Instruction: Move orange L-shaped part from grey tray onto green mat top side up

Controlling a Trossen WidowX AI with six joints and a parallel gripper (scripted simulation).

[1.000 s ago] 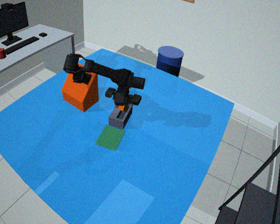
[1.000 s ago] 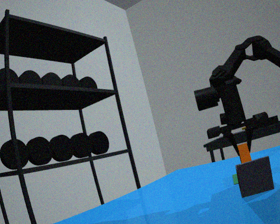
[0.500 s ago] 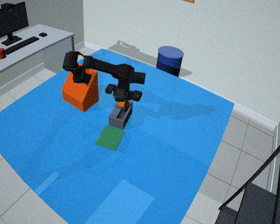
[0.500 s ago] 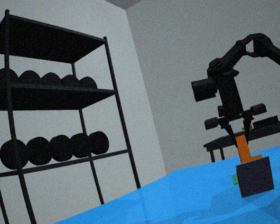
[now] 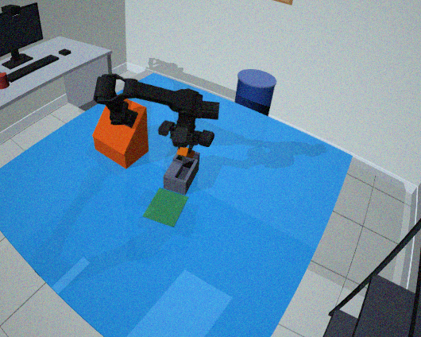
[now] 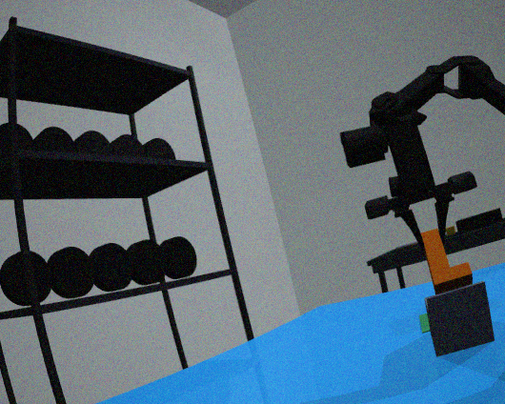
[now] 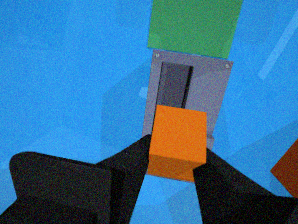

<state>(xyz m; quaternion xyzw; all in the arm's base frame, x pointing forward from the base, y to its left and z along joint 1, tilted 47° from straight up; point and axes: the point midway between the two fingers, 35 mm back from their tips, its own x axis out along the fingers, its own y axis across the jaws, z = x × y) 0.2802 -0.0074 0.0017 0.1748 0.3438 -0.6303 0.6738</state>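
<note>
The green mat is 16 cm below my gripper tip, 14 cm to the right of it and 2 cm ahead of it. Round my gripper tip: orange L-shaped part 3 cm to the left, 3 cm below, 2 cm behind.
</note>
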